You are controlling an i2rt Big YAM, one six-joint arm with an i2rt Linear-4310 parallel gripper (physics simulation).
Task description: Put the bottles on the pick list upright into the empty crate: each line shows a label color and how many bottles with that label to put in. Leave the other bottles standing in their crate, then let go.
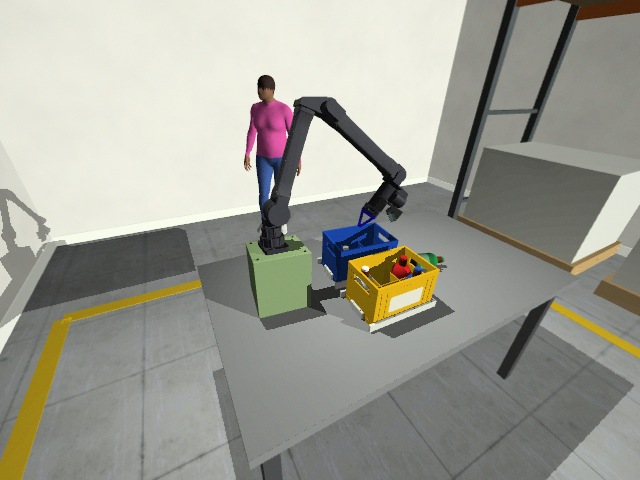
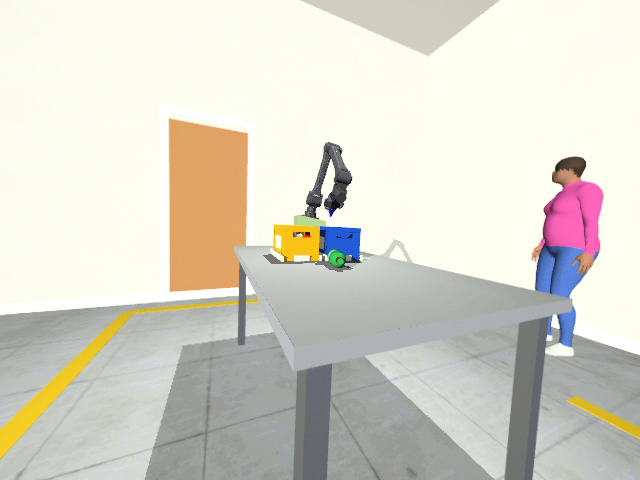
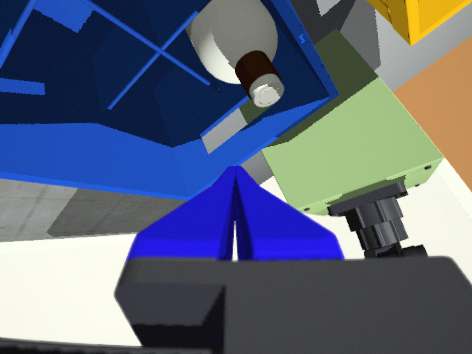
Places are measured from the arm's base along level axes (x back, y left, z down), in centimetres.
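Pixels of known places: gripper, fingertip midpoint: [image 1: 358,226] [image 2: 330,216] [image 3: 234,176]; arm's base, origin of the base link: [image 1: 273,247] [image 2: 309,218] [image 3: 366,196].
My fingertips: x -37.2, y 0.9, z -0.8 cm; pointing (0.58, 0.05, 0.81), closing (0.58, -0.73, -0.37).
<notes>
For each thing: its top centre in the pictures, then the offset to it from my fingertips. "*": a spot on its surface instead. Level surfaces: height alone.
- white bottle, middle of its top: [image 3: 269,95] [image 1: 345,247] dx +6.8, dy -2.0, dz +7.3 cm
- green bottle, middle of its top: [image 2: 337,250] [image 1: 429,254] dx -33.8, dy -10.2, dz +16.1 cm
- yellow crate, middle of its top: [image 1: 393,265] [image 2: 295,225] dx -1.8, dy -21.8, dz +6.1 cm
- red bottle, middle of its top: [image 1: 404,256] dx -10.7, dy -17.5, dz +7.3 cm
- blue-capped bottle, middle of its top: [image 1: 418,268] dx -10.4, dy -25.8, dz +7.3 cm
- white-capped bottle, surface spot: [image 1: 365,269] * dx +8.0, dy -18.5, dz +7.3 cm
- grey table, its level: dz +23.6 cm
My gripper [image 1: 360,225] [image 2: 330,214] [image 3: 234,176] is shut and empty, tips above the blue crate's rim. The blue crate [image 1: 333,262] [image 2: 354,250] [image 3: 50,150] has thin dividers and holds a white bottle [image 1: 345,248] [image 3: 235,37] with a dark brown neck in a corner compartment. A green bottle [image 1: 428,257] [image 2: 337,258] lies on its side on the table, outside both crates. The yellow crate [image 1: 361,297] [image 2: 294,250] [image 3: 435,20] holds a red bottle [image 1: 400,269], a blue-capped bottle [image 1: 417,270] and a white-capped bottle [image 1: 365,269]. Its inside is partly hidden. No pick list is readable.
The arm stands on a green block [image 1: 281,284] [image 2: 309,221] [image 3: 350,135] beside the crates. The crates stand close together on the grey table [image 1: 320,382] [image 2: 387,304]. A person [image 1: 270,129] [image 2: 573,222] stands behind the table. A large grey box [image 1: 537,201] is beyond the table.
</notes>
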